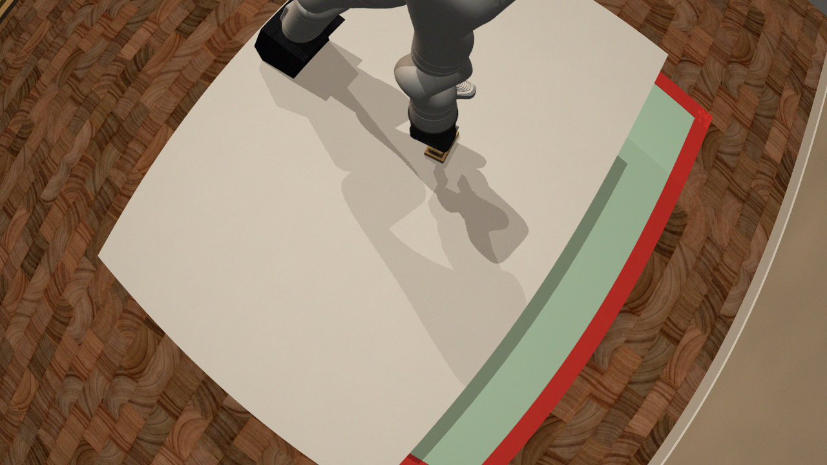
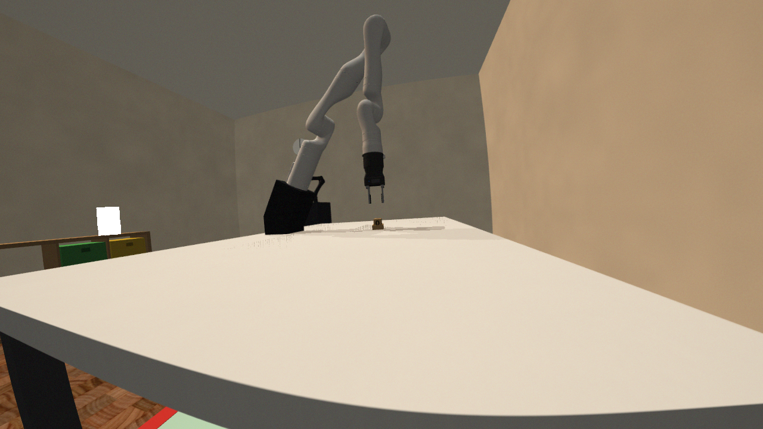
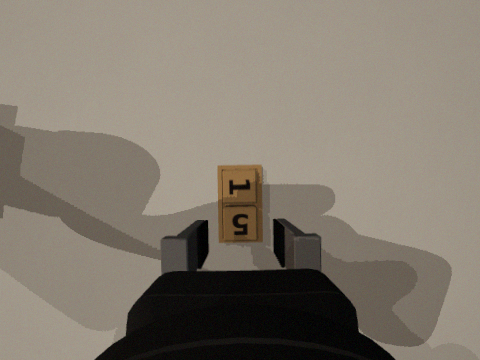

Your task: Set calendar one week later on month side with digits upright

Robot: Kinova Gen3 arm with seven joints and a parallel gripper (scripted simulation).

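Now: hand 1 cm past the wooden tray, 1 cm to the right of it and 11 cm above it.
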